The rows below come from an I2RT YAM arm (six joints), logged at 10 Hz.
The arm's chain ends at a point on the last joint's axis. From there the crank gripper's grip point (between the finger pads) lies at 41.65 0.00 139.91 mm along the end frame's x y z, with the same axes.
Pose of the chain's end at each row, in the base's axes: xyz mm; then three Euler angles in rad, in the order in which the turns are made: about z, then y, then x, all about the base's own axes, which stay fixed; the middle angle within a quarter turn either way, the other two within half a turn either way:
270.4 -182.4 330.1 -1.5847 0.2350 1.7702
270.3 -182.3 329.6 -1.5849 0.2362 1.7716
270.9 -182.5 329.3 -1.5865 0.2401 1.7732
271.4 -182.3 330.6 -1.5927 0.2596 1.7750
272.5 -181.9 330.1 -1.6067 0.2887 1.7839
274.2 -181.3 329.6 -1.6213 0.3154 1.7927
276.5 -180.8 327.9 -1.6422 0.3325 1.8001
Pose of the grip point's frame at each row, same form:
302.4 -307.7 262.3 -1.5847 0.2350 1.7702
302.5 -307.4 261.6 -1.5849 0.2362 1.7716
303.5 -307.4 261.2 -1.5865 0.2401 1.7732
306.4 -306.5 262.4 -1.5927 0.2596 1.7750
310.9 -304.6 261.0 -1.6067 0.2887 1.7839
315.6 -302.5 259.6 -1.6213 0.3154 1.7927
319.4 -301.1 257.2 -1.6422 0.3325 1.8001

